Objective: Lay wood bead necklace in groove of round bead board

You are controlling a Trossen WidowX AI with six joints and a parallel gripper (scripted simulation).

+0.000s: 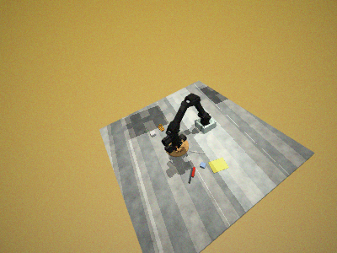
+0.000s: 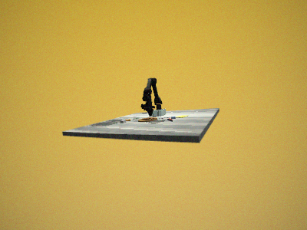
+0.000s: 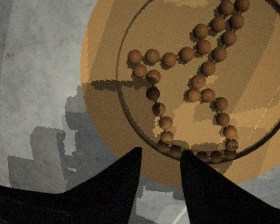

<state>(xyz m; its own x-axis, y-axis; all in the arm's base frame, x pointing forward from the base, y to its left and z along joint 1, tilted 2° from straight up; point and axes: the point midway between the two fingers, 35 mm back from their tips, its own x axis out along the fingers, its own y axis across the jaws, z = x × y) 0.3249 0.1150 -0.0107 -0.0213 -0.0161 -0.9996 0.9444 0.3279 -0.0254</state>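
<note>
The round bead board lies 60 mm to the right of my gripper tip, 30 mm below it and 20 mm behind it. From my gripper tip the other things lie so: thin grey stick 140 mm behind, 70 mm to the left, 40 mm below; red-handled tool 210 mm to the left, 40 mm below, 20 mm behind; small blue block 190 mm to the left, 120 mm behind, 30 mm below.
</note>
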